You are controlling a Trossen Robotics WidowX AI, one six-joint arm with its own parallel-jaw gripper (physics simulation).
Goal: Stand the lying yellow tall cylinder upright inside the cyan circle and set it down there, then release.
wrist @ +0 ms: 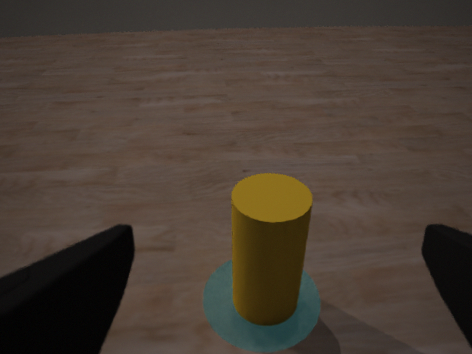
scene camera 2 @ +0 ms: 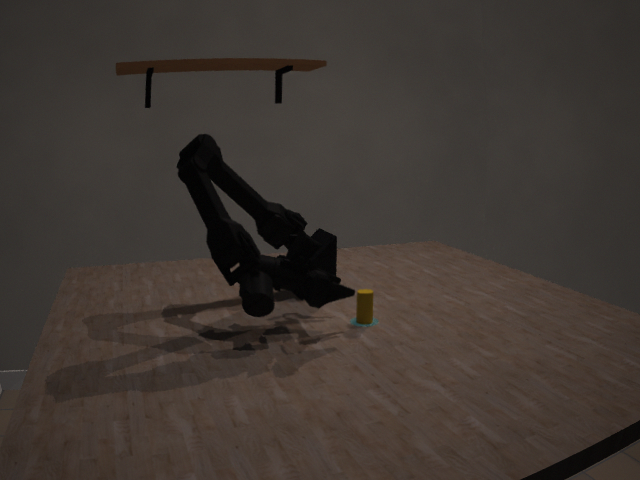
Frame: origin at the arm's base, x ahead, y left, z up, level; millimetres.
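Seen in the pictures: gripper, fingertip midpoint: (wrist: 278, 239) (scene camera 2: 347, 286).
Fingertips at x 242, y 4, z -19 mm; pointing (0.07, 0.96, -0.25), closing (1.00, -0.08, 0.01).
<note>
Pixels of each thing's top centre, then the offset from my fingertips to it. "pt": a spot on its surface instead. Level surfaces: height alone.
- yellow tall cylinder, top centre: (wrist: 271, 195) (scene camera 2: 365, 291) dx +4, dy +38, dz -12 mm
- cyan circle, surface spot: (wrist: 217, 300) pt dx -20, dy +38, dz -77 mm
- wooden table top, surface height: dz -78 mm
The yellow tall cylinder (scene camera 2: 364, 306) (wrist: 270, 260) stands upright on the cyan circle (scene camera 2: 353, 322) (wrist: 217, 300). In the wrist view its base lies within the circle, with cyan showing on both sides and in front of it. My gripper (scene camera 2: 353, 292) (wrist: 278, 239) is open and empty. In the scene view its fingertips are just left of the cylinder, near the height of its top, with a small gap. In the wrist view the fingers are wide apart at the left and right edges, and neither touches the cylinder.
The wooden table top (scene camera 2: 439, 382) (wrist: 150, 175) carries the arm and its shadows. A brown shelf board (scene camera 2: 222, 64) with two black brackets is fixed on the wall, high above the table. The table's dark front edge shows at the lower right of the scene view.
</note>
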